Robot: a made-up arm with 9 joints. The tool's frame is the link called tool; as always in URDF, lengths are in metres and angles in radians. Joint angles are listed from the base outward.
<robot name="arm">
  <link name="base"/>
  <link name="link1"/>
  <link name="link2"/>
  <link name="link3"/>
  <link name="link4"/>
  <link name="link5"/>
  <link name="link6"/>
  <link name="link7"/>
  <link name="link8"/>
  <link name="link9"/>
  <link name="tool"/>
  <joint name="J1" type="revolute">
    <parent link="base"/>
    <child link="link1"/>
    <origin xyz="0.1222 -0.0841 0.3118" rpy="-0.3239 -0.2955 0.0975"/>
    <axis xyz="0 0 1"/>
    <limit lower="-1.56" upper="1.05"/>
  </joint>
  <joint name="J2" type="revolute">
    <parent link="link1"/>
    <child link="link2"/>
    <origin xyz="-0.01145 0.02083 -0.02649" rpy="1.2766 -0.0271 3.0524"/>
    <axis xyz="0 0 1"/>
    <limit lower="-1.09" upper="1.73"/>
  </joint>
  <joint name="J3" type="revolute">
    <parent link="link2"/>
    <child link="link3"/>
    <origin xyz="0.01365 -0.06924 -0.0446" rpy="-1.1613 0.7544 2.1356"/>
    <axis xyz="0 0 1"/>
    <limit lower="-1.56" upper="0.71"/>
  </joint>
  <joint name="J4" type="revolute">
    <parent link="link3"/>
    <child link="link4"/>
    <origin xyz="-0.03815 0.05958 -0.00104" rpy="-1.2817 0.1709 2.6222"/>
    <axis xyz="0 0 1"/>
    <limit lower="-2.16" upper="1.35"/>
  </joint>
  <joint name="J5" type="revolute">
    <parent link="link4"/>
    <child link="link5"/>
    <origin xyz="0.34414 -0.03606 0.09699" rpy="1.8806 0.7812 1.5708"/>
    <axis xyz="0 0 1"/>
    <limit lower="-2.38" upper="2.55"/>
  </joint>
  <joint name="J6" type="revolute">
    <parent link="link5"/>
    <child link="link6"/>
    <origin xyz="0.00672 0.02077 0.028" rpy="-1.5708 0 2.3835"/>
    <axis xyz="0 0 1"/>
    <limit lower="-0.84" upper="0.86"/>
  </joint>
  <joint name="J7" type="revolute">
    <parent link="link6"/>
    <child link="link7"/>
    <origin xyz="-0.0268 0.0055 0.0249" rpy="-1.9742 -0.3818 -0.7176"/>
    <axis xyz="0 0 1"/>
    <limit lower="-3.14" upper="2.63"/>
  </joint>
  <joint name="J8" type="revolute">
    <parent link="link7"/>
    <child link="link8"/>
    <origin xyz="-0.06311 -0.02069 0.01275" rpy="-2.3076 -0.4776 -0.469"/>
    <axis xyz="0 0 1"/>
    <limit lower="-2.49" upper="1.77"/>
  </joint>
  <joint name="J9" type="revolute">
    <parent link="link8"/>
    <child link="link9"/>
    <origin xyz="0.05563 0.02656 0.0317" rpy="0.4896 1.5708 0"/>
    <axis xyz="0 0 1"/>
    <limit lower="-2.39" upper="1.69"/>
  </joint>
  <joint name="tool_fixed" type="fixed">
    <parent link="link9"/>
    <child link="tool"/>
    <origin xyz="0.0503 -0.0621 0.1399" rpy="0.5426 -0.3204 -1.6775"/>
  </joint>
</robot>
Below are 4 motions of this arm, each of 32 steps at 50 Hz.
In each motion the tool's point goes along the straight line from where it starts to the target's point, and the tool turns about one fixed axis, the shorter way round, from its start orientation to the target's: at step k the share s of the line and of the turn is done. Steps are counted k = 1, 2, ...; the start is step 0. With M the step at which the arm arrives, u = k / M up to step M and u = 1 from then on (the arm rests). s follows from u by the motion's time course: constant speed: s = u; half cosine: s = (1 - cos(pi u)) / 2; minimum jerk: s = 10 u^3 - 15 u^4 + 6 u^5.
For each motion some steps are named. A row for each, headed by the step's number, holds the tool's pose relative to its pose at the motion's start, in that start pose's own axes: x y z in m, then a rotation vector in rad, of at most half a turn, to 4 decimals.
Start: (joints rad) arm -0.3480 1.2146 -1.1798 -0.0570 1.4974 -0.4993 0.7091 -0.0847 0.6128
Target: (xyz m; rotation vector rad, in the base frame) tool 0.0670 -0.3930 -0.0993 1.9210 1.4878 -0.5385
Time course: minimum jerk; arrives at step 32
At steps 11, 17, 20, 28, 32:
11: -0.0203 0.0387 -0.0357 -0.1916 -0.1070 0.0345
17: -0.0504 0.0957 -0.0885 -0.4745 -0.2649 0.0853
20: -0.0654 0.1242 -0.1148 -0.6158 -0.3438 0.1107
28: -0.0887 0.1686 -0.1559 -0.8360 -0.4667 0.1503
32: -0.0902 0.1714 -0.1584 -0.8497 -0.4743 0.1528

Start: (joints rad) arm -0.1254 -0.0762 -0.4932 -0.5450 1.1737 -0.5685 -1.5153 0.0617 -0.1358
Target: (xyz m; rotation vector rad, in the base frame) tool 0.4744 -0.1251 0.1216 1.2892 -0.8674 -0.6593
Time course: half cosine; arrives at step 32
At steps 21, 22, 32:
21: 0.0297 -0.0068 0.1206 0.8497 -0.5506 -0.2802
22: 0.0314 -0.0071 0.1275 0.8983 -0.5821 -0.2962
32: 0.0404 -0.0092 0.1640 1.1550 -0.7485 -0.3808

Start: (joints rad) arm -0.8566 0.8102 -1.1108 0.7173 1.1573 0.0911 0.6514 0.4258 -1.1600
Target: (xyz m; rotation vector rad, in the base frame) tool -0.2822 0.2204 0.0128 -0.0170 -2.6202 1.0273
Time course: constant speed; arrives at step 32
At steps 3, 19, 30, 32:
3: 0.0058 0.0012 -0.0199 0.0165 0.0246 -0.0822
19: 0.0365 0.0074 -0.1259 0.1044 0.1556 -0.5208
30: 0.0576 0.0117 -0.1988 0.1648 0.2458 -0.8222
32: 0.0614 0.0124 -0.2120 0.1758 0.2621 -0.8771

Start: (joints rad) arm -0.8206 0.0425 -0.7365 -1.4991 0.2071 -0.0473 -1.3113 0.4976 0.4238
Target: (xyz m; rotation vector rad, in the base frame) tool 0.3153 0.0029 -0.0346 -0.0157 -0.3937 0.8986
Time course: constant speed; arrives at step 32
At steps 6, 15, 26, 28, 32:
6: 0.0274 0.0403 -0.0025 0.0842 -0.1001 -0.0119
15: 0.0684 0.1009 -0.0061 0.2105 -0.2503 -0.0298
26: 0.1186 0.1748 -0.0106 0.3648 -0.4338 -0.0517
28: 0.1277 0.1883 -0.0114 0.3929 -0.4672 -0.0556
32: 0.1460 0.2152 -0.0131 0.4490 -0.5339 -0.0636

